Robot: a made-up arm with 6 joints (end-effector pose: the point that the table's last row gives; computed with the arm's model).
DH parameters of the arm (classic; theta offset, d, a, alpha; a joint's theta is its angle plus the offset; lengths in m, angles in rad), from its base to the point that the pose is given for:
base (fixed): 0.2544 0 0.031 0
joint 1: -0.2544 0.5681 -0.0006 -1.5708
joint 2: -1.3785 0 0.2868 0
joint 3: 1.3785 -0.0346 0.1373 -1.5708
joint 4: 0 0.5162 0.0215 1.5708
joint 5: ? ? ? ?
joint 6: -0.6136 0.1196 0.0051 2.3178
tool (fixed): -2.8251 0.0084 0 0
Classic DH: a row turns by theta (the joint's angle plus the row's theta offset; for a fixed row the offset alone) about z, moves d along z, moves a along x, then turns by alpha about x.
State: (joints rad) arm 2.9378 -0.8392 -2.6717 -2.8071 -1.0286 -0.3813
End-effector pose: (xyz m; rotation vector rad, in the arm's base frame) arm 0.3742 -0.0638 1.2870 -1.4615 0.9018 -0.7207
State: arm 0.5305 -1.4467 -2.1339 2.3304 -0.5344 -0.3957
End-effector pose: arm -0.3916 -0.4041 1.1604 -1.4752 -1.8378 0.7479
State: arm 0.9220 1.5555 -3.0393 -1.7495 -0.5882 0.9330
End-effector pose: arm 0.4653 0.7562 0.5673 2.1781 -0.3386 -0.1180
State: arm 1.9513 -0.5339 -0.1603 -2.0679 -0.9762 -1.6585
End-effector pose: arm -0.1628 0.2433 0.4672 -0.9176 -0.9141 -1.8887
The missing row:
joint 5: 0 0.0079 0.065 -1.5708
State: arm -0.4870 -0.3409 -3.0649 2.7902 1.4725 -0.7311
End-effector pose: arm -0.3423 0.1841 1.3604 2.2086 0.5144 0.4042
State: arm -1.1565 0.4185 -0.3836 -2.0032 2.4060 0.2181
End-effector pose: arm 0.0317 -0.3347 0.3206 -1.8148 -0.4204 -0.2138
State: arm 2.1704 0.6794 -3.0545 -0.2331 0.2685 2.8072
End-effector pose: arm -0.2498 0.4553 1.3494 -0.7307 1.4882 -1.9146
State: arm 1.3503 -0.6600 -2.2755 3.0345 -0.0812 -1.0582
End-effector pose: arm 0.0738 -0.0545 1.4461 -0.9994 -2.4668 1.6447
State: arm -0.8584 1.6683 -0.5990 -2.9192 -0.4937 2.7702
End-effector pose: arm -0.1279 0.1827 0.2000 -1.0764 0.7456 -2.2687
